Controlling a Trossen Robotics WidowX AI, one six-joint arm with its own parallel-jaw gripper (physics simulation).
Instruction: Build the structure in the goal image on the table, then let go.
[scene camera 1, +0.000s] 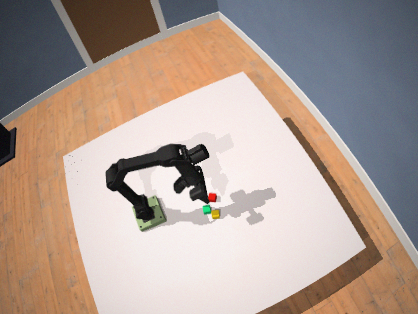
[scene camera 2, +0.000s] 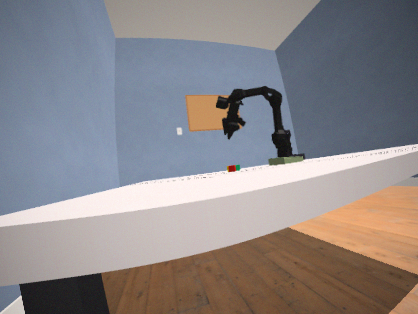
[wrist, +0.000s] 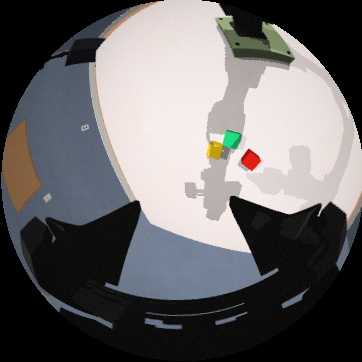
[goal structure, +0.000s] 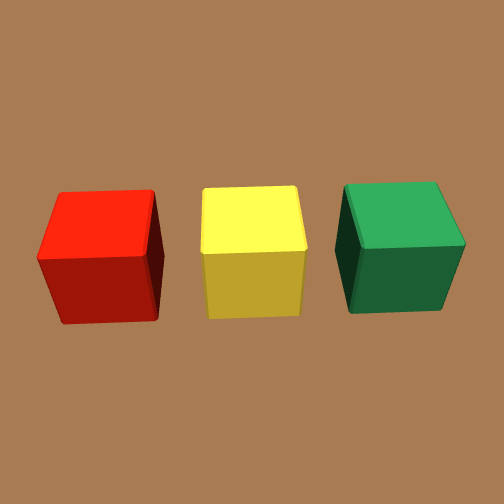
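Pixels of known places: gripper, between the fingertips: (scene camera 1: 207, 196) (scene camera 2: 226, 137) (wrist: 185, 202); arm's base, origin of its link: (scene camera 1: 147, 214) (scene camera 2: 283, 157).
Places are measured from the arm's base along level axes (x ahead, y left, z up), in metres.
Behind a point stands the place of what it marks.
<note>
A red cube (scene camera 1: 212, 197) @[x 0.318, y -0.057, z -0.002 m] (scene camera 2: 231, 169) @[x 0.329, y -0.037, z -0.024 m] (wrist: 250, 160) @[x 0.315, y -0.051, z -0.003 m], a green cube (scene camera 1: 207, 209) @[x 0.273, y -0.101, z -0.003 m] (scene camera 2: 238, 168) @[x 0.268, y -0.076, z -0.024 m] (wrist: 232, 139) @[x 0.269, y -0.091, z -0.003 m] and a yellow cube (scene camera 1: 216, 214) @[x 0.299, y -0.143, z -0.003 m] (wrist: 215, 150) @[x 0.294, y -0.130, z -0.003 m] rest on the white table (scene camera 1: 150, 270) @[x -0.099, y -0.259, z -0.036 m] (scene camera 2: 150, 202) @[x 0.692, y 0.618, z -0.035 m] (wrist: 150, 100) @[x 0.128, y -0.307, z -0.035 m]. The green and yellow cubes stand close together, nearly corner to corner; the red one stands a little apart from them. In the scene camera 2 view the yellow cube is mostly hidden behind the red one. My gripper (scene camera 2: 229, 136) @[x 0.291, y -0.124, z 0.171 m] (wrist: 185, 202) @[x 0.291, y -0.124, z 0.171 m] is open and empty, high above the table. In the scene camera 1 view its fingertips show close beside the red cube.
The arm's green base plate (scene camera 1: 159, 217) @[x 0.053, y -0.041, z 0.005 m] (scene camera 2: 280, 161) @[x 0.073, y 0.051, z -0.018 m] (wrist: 240, 49) @[x 0.073, y -0.041, z 0.001 m] stands on the table, near the cubes. Shadows of the arm fall across the table and over the green and yellow cubes. A dark object (scene camera 1: 7, 144) shows at the left edge of the scene camera 1 view.
</note>
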